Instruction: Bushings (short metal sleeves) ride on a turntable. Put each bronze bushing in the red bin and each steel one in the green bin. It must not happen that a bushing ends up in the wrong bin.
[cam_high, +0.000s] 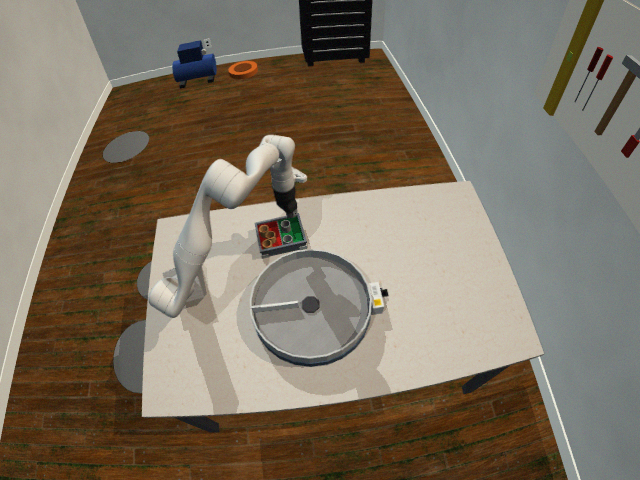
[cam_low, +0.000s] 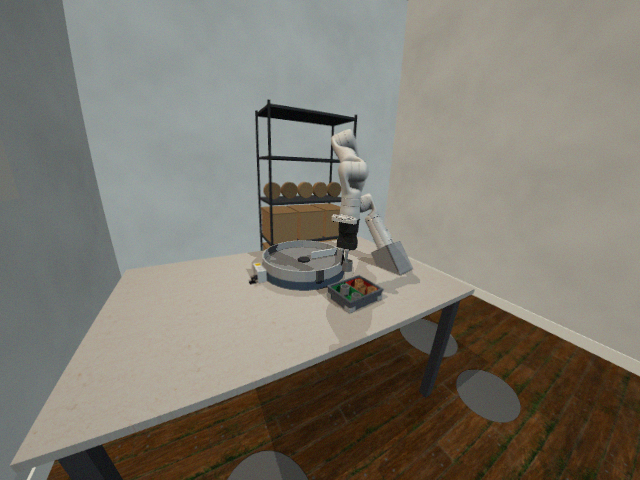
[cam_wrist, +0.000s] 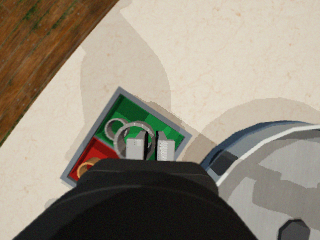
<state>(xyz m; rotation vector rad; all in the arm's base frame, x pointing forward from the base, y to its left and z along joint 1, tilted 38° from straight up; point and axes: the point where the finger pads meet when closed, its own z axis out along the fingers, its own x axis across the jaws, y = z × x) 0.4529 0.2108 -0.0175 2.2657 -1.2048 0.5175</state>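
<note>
My hand is 6 cm past the bin, 1 cm to the right of it and 16 cm above it. Round my hand: grey turntable (1 cm behind, 33 cm to the right, 13 cm below).
</note>
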